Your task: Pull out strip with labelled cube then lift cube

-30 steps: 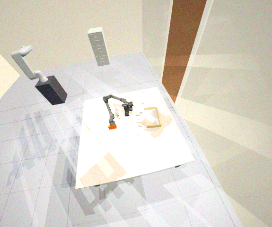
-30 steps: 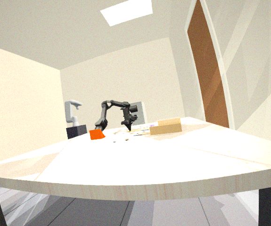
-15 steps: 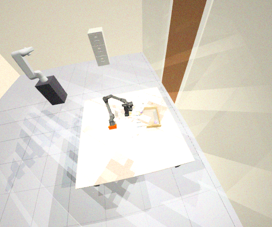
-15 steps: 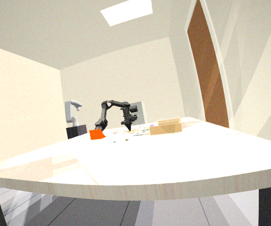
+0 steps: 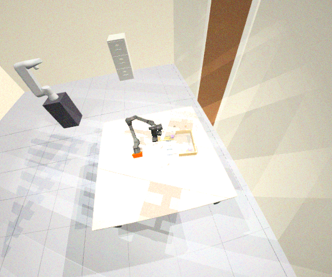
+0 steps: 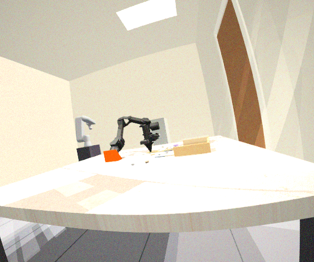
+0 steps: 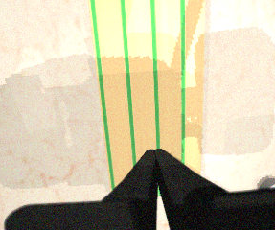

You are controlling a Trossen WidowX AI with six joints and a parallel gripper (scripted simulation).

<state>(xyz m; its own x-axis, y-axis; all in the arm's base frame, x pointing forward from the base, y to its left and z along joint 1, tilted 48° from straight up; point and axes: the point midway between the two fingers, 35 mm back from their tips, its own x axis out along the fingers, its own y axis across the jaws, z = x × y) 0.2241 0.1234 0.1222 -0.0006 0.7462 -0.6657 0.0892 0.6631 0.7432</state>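
Right now my gripper tip is 90 mm short of the pale yellow strip and 10 mm to the left of it.
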